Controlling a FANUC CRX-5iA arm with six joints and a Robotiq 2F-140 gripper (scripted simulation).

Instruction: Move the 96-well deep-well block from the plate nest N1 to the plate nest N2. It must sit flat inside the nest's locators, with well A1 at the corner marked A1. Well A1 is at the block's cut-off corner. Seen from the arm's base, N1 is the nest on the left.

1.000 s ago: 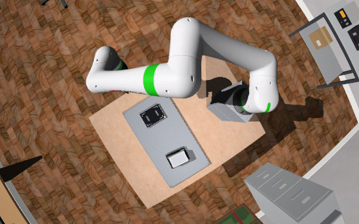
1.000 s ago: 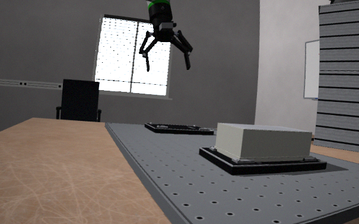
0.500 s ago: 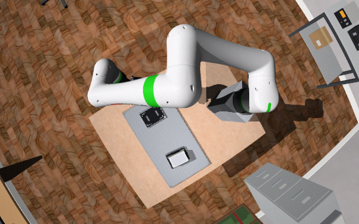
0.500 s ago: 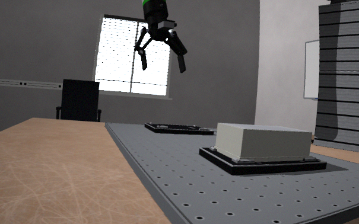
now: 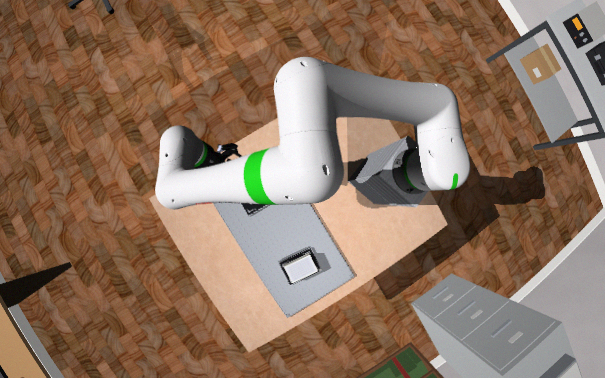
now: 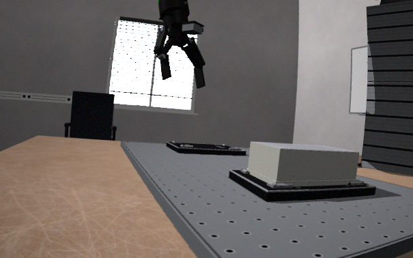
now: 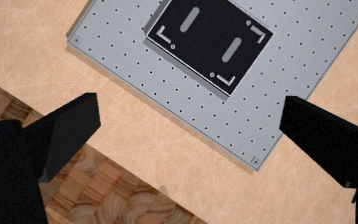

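Right now the 96-well deep-well block is 110 mm behind my hand, 490 mm to the left of it and 150 mm below it. The rest, counted from my hand: black nest 110 mm behind, 490 mm to the left, 170 mm below.
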